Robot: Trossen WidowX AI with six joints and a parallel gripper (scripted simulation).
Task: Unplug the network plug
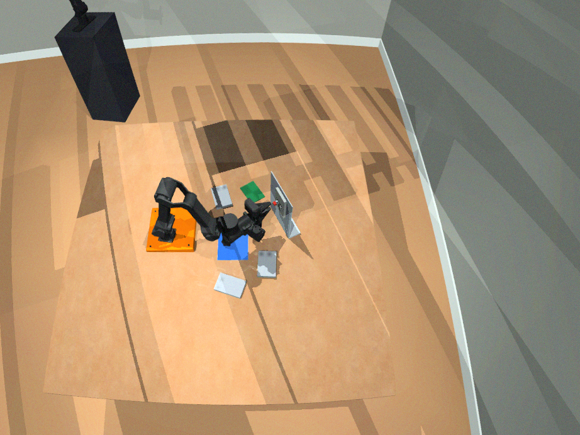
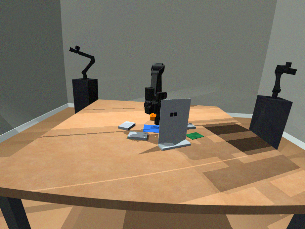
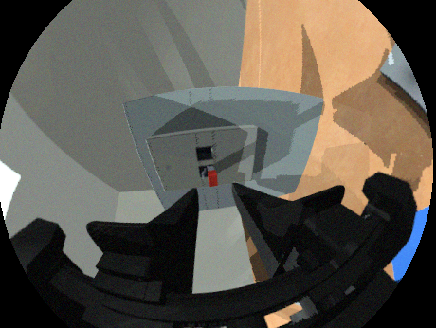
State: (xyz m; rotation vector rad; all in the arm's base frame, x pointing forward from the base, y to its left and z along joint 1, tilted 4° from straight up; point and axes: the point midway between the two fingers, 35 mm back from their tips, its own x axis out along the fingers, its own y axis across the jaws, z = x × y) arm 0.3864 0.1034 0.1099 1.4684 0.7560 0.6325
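The red plug is 2 cm ahead of my gripper tip and 2 cm to the left of it. From my gripper tip the other things lie so: grey upright panel 4 cm ahead, 3 cm to the left, 5 cm below; then blue square 13 cm behind, 12 cm to the right, 16 cm below.
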